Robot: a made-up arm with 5 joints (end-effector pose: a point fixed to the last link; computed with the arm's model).
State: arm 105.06 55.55 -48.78 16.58 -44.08
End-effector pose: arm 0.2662 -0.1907 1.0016 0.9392 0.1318 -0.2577 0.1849
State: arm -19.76 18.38 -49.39 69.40 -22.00
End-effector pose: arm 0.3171 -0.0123 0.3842 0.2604 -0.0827 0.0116 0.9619
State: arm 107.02 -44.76 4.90 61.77 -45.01
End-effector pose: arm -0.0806 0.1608 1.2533 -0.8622 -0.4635 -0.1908 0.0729
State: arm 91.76 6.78 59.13 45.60 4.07
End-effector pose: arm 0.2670 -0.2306 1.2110 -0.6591 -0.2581 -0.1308 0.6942
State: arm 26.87 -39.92 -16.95 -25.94 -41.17
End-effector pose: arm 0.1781 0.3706 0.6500 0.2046 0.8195 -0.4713 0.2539
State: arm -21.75 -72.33 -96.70 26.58 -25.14
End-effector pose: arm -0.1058 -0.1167 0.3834 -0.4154 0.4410 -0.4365 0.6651
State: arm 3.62 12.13 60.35 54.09 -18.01
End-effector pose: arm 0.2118 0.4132 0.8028 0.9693 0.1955 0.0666 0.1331
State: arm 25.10 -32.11 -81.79 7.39 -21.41
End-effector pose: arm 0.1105 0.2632 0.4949 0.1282 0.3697 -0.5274 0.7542
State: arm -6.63 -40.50 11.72 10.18 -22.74
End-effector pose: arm 0.1458 0.3145 0.4017 0.4906 0.5357 -0.6052 0.3255
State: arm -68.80 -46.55 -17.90 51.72 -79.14
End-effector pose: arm -0.0923 -0.4457 0.4482 -0.2870 0.4451 -0.4176 0.7383
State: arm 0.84 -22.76 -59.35 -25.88 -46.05
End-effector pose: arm 0.2128 0.2217 0.4646 -0.0084 0.4629 -0.7096 0.5312
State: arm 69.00 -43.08 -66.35 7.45 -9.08
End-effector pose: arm 0.0633 0.4068 0.8748 0.4394 0.6229 -0.3749 0.5276
